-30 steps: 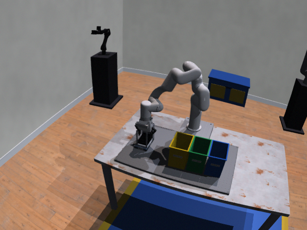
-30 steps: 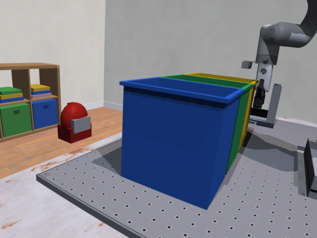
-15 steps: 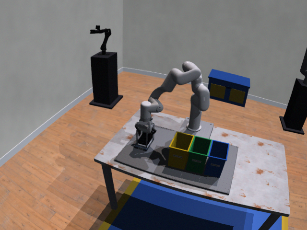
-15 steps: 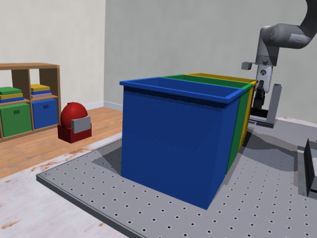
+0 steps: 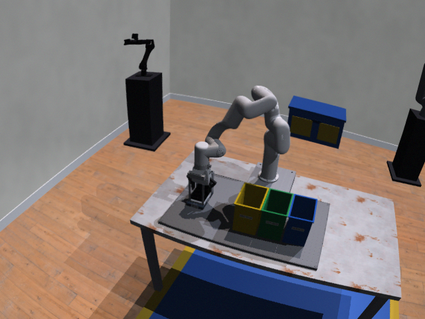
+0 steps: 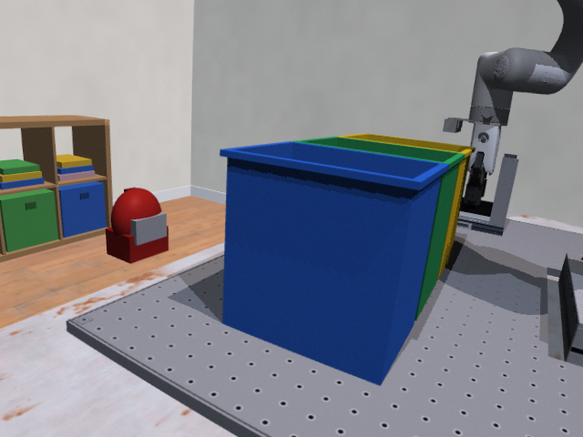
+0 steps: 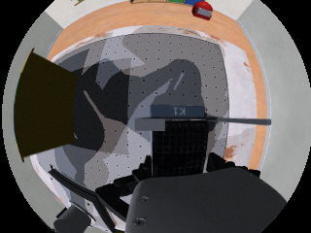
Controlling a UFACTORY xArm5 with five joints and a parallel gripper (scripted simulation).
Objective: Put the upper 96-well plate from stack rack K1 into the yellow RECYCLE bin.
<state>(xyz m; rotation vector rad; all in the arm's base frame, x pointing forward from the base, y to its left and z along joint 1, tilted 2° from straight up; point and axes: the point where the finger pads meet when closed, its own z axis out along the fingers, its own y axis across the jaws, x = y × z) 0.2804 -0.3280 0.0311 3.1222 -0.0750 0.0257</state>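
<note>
The dark 96-well plate lies 2 cm below my hand. The rest, counted from my hand: rack post 5 cm behind, 5 cm to the left, 2 cm above; then pale plate 4 cm below; then yellow bin 10 cm ahead, 30 cm to the left, 3 cm above.
</note>
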